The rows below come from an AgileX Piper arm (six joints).
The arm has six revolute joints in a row. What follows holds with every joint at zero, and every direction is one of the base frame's. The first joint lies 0.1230 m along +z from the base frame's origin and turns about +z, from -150.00 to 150.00 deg. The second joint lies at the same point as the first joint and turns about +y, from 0.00 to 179.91 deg. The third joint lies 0.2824 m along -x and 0.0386 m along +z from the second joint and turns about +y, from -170.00 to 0.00 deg. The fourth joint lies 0.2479 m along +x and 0.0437 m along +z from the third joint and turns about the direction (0.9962, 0, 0.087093), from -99.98 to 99.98 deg. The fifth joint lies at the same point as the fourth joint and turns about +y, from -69.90 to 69.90 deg. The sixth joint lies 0.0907 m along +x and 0.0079 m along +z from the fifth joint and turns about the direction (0.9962, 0, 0.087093), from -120.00 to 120.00 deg. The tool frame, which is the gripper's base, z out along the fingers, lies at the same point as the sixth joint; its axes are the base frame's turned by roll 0.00, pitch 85.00 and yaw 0.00 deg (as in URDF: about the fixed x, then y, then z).
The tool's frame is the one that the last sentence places.
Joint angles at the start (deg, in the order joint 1, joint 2, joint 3, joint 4, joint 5, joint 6):
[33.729 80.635 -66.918 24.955 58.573 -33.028]
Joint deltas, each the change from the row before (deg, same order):
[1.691 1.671 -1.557 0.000 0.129 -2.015]
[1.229 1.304 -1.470 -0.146 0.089 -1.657]
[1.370 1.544 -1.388 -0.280 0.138 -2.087]
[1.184 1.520 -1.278 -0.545 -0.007 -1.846]
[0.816 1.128 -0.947 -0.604 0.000 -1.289]
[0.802 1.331 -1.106 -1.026 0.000 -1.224]
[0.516 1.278 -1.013 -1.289 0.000 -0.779]
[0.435 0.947 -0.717 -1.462 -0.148 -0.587]
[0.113 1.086 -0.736 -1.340 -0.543 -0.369]
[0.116 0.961 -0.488 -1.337 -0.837 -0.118]
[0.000 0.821 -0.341 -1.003 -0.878 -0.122]
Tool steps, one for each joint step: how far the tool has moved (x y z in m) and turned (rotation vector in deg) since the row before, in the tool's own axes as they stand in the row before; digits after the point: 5 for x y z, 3 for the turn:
[-0.00785 0.00436 0.00624 -0.975 0.473 -3.402]
[-0.00702 0.00267 0.00400 -0.526 0.175 -2.831]
[-0.00676 0.00259 0.00608 -0.664 0.555 -3.337]
[-0.00609 0.00122 0.00621 -0.347 0.614 -3.050]
[-0.00426 0.00031 0.00460 -0.109 0.556 -2.237]
[-0.00439 -0.00077 0.00530 0.138 0.825 -2.371]
[-0.00316 -0.00229 0.00492 0.414 0.993 -1.810]
[-0.00206 -0.00207 0.00388 0.672 0.956 -1.657]
[-0.00172 -0.00421 0.00423 0.951 0.694 -1.072]
[-0.00121 -0.00392 0.00445 1.075 0.576 -0.813]
[-0.00075 -0.00369 0.00402 0.942 0.353 -0.555]

